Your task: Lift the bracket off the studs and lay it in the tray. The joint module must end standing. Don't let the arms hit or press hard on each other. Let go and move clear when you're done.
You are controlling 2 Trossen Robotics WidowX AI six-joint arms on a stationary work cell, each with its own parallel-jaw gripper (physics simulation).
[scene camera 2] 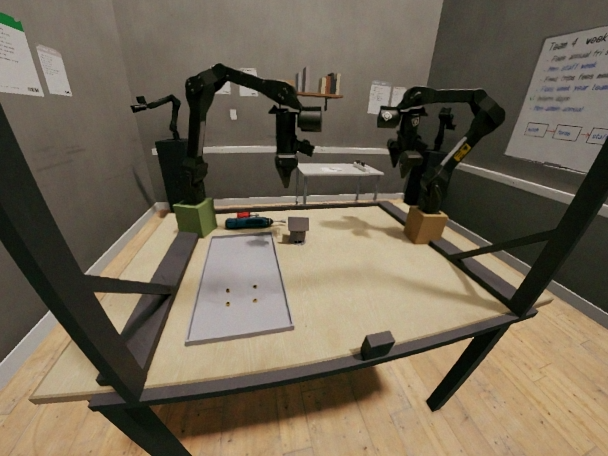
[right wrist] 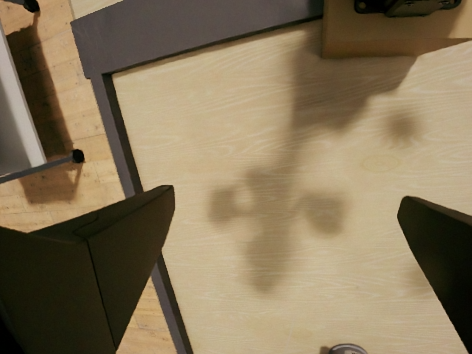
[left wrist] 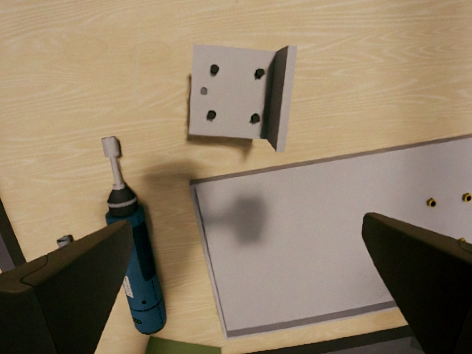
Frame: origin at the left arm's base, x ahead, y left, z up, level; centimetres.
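Where they show: left gripper, fingertip midpoint: [scene camera 2: 286,183] [left wrist: 249,228]; right gripper, fingertip midpoint: [scene camera 2: 397,173] [right wrist: 287,201]; left arm's base at its link origin: [scene camera 2: 193,201]; right arm's base at its link origin: [scene camera 2: 428,210].
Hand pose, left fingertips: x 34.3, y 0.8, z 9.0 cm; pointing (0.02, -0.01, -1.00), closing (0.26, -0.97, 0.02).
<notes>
Each offset is from my left fingertips to the top centre of the thing.
The grey angled bracket [scene camera 2: 298,223] [left wrist: 232,95] sits on top of the joint module @(dz -13.6, dx +4.2, dy +0.9 cm) [scene camera 2: 297,237], which stands upright behind the tray's back right corner. Four dark studs show through the bracket's flat plate in the left wrist view; its flange rises on that view's right side. The bracket hides most of the module there. The grey tray @(dz -19.4, dx -7.9, dy -20.6 cm) [scene camera 2: 240,260] [left wrist: 300,250] holds four small brass fittings. My left gripper [scene camera 2: 286,185] [left wrist: 249,228] is open and empty, high above the table near the bracket. My right gripper [scene camera 2: 399,170] [right wrist: 287,201] is open and empty, high over the right back.
A blue power driver @(dz -16.9, dx -14.1, dy +7.8 cm) [scene camera 2: 248,222] [left wrist: 145,270] lies left of the bracket, with a red item @(dz -18.0, dx -20.1, dy +14.0 cm) [scene camera 2: 243,215] behind it. A dark block @(dz -15.3, dx +26.9, dy -38.4 cm) [scene camera 2: 378,345] sits at the front edge. Green @(dz -9.0, dx -34.3, dy -0.8 cm) [scene camera 2: 196,217] and orange @(dz -9.1, dx +51.4, dy +13.7 cm) [scene camera 2: 425,225] [right wrist: 370,40] blocks carry the arms.
</notes>
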